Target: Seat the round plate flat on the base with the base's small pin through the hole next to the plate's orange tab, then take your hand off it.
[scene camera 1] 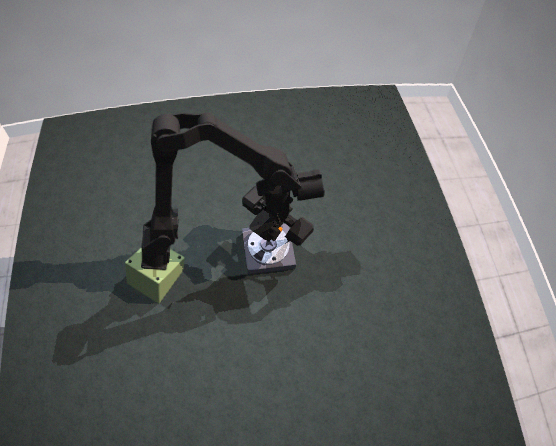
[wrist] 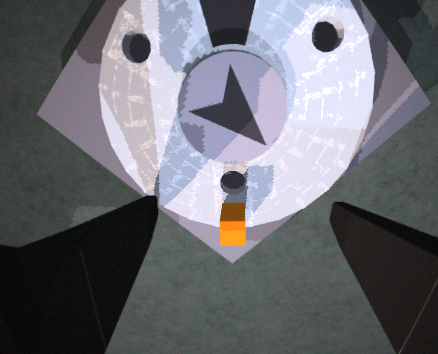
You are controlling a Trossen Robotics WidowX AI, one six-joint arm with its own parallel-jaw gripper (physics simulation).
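Places are measured from the arm's base along level axes (x ahead, y left, z up), in metres.
Pixels of known places: gripper, between the fingertips: (wrist: 244, 208); arm's base, origin of its link: (scene camera 1: 154, 259).
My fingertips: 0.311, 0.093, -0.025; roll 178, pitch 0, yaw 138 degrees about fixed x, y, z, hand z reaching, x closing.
Note:
Ahead of a thing's pixels: the offset from my fingertips to its top centre, as dx, dy, dz. "*": to the spot under its first point. Level surfaces: height alone.
The round plate @[-0.023, -0.038, +0.018] (scene camera 1: 255, 251) (wrist: 330, 100), whitish with a dark wedge-shaped slot, lies around the round hub @[-0.023, -0.038, +0.005] (scene camera 1: 269, 244) (wrist: 200, 85) of the grey square base @[* -0.015, -0.099, -0.013] (scene camera 1: 272, 267) (wrist: 65, 107). It looks about level; I cannot tell if it rests fully flat. Its orange tab @[+0.006, -0.002, +0.018] (scene camera 1: 280, 229) (wrist: 233, 233) is at the near rim in the wrist view, beside a dark hole @[* -0.002, -0.010, -0.012] (wrist: 233, 180). I cannot make out the small pin in that hole. My gripper (scene camera 1: 284, 231) (wrist: 244, 208) is open and empty, pointing down over the tab side, with one finger on each side of the tab.
A yellow-green block (scene camera 1: 159, 290) stands left of the base, under the arm's foot. The arm arches over from it to the plate. The dark green mat @[dz -0.035] (scene camera 1: 350, 350) bears both, with a pale tiled floor (scene camera 1: 465, 200) and grey walls beyond. Arm shadows cross the mat.

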